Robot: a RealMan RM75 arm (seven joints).
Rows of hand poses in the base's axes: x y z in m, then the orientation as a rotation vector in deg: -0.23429, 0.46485, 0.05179, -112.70, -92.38, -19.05; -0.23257, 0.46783, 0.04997, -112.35, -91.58, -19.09; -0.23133, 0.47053, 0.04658, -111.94, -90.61, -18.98; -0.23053, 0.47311, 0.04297, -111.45, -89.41, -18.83; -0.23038, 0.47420, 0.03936, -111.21, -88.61, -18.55; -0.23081, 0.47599, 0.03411, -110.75, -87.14, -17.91; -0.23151, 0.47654, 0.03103, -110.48, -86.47, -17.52; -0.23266, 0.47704, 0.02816, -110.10, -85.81, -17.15; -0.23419, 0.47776, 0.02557, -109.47, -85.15, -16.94; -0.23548, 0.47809, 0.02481, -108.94, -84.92, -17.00; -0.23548, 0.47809, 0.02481, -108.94, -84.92, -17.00; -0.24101, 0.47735, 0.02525, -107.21, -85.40, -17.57; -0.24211, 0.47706, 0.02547, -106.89, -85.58, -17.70; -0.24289, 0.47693, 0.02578, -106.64, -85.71, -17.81; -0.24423, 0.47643, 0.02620, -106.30, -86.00, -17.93; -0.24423, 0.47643, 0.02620, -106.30, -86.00, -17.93; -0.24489, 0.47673, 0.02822, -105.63, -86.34, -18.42; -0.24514, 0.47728, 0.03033, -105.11, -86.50, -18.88; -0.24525, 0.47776, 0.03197, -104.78, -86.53, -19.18; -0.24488, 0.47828, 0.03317, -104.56, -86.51, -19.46; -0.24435, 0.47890, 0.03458, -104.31, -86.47, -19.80; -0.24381, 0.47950, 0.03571, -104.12, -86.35, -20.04; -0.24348, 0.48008, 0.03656, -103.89, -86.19, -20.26; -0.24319, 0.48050, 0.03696, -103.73, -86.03, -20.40
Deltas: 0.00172, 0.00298, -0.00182, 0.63, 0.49, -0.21; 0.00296, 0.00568, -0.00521, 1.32, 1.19, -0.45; 0.00376, 0.00826, -0.00882, 2.16, 2.05, -0.75; 0.00391, 0.00935, -0.01243, 2.59, 2.71, -0.95; 0.00348, 0.01114, -0.01768, 3.34, 4.01, -1.30; 0.00278, 0.01169, -0.02076, 3.69, 4.68, -1.40; 0.00163, 0.01219, -0.02363, 4.11, 5.37, -1.45; 0.00010, 0.01291, -0.02622, 4.76, 6.03, -1.40; -0.00119, 0.01324, -0.02698, 5.25, 6.26, -1.25; -0.00119, 0.01324, -0.02698, 5.25, 6.26, -1.25; -0.00672, 0.01250, -0.02654, 6.44, 6.15, -0.20; -0.00782, 0.01221, -0.02632, 6.62, 6.07, 0.03; -0.00860, 0.01208, -0.02601, 6.78, 6.00, 0.21; -0.00994, 0.01158, -0.02559, 6.92, 5.87, 0.52; -0.00994, 0.01158, -0.02559, 6.92, 5.87, 0.52; -0.01060, 0.01188, -0.02357, 7.41, 5.57, 0.94; -0.01085, 0.01243, -0.02146, 7.86, 5.33, 1.20; -0.01096, 0.01291, -0.01982, 8.19, 5.21, 1.32; -0.01059, 0.01343, -0.01862, 8.45, 5.11, 1.36; -0.01006, 0.01405, -0.01721, 8.77, 4.98, 1.40; -0.00952, 0.01465, -0.01608, 9.05, 4.94, 1.39; -0.00919, 0.01523, -0.01523, 9.37, 4.94, 1.38; -0.00890, 0.01565, -0.01483, 9.61, 4.98, 1.35
